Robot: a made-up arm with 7 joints.
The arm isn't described. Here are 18 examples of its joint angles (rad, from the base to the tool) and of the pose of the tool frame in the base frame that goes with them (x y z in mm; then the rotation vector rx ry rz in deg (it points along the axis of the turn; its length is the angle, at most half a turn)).
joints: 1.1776 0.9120 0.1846 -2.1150 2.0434 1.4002 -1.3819
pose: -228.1 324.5 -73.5 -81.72 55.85 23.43
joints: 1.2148 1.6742 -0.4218 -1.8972 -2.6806 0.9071 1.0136
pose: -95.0 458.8 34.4 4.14 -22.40 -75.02
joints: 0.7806 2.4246 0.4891 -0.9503 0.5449 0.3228 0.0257
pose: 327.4 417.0 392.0 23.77 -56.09 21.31
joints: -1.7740 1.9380 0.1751 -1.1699 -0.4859 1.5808 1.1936
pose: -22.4 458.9 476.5 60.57 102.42 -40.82
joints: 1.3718 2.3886 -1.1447 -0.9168 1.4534 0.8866 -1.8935
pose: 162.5 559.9 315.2 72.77 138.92 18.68
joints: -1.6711 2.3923 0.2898 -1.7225 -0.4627 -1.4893 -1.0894
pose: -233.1 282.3 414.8 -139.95 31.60 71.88
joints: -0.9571 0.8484 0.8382 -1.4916 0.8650 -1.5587 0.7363
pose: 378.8 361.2 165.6 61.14 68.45 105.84
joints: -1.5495 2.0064 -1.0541 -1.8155 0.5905 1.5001 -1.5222
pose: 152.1 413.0 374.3 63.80 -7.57 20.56
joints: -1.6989 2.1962 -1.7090 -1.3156 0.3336 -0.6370 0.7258
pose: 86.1 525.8 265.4 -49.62 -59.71 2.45
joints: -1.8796 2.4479 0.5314 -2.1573 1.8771 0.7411 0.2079
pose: -242.0 254.5 293.9 -54.95 -90.03 -57.24
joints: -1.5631 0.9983 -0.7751 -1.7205 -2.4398 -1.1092 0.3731
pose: 471.3 112.2 313.0 101.96 -31.95 -75.33
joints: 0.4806 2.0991 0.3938 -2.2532 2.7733 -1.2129 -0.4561
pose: 226.3 320.5 252.3 -118.57 -70.47 31.93
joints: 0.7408 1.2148 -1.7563 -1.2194 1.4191 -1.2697 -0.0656
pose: -345.6 378.4 -87.3 -55.39 3.53 79.90
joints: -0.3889 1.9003 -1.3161 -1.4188 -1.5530 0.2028 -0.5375
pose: 148.5 522.4 133.6 92.77 25.02 -86.82
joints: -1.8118 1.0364 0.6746 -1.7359 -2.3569 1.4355 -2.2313
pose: 233.5 250.1 455.6 20.42 18.13 134.89
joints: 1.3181 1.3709 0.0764 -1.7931 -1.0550 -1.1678 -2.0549
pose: -125.5 418.0 26.9 9.65 -29.16 -150.10
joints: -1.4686 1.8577 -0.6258 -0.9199 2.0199 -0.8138 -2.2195
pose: 170.5 531.2 397.7 36.09 -138.46 37.47
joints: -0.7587 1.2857 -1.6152 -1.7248 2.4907 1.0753 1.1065
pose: 307.6 333.2 -92.4 -10.98 69.70 161.67
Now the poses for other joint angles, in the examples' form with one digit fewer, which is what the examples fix.
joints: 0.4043 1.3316 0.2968 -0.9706 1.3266 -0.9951 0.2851
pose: 64 571 -12 -82.5 -110.8 17.7
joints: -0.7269 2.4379 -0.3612 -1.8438 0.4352 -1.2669 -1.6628
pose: 73 310 492 74.9 -80.7 -125.8
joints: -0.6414 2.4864 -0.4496 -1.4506 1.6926 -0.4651 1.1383
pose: 58 348 502 -126.2 -61.2 1.5
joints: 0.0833 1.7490 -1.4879 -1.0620 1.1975 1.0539 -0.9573
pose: -8 581 76 46.0 74.1 57.5
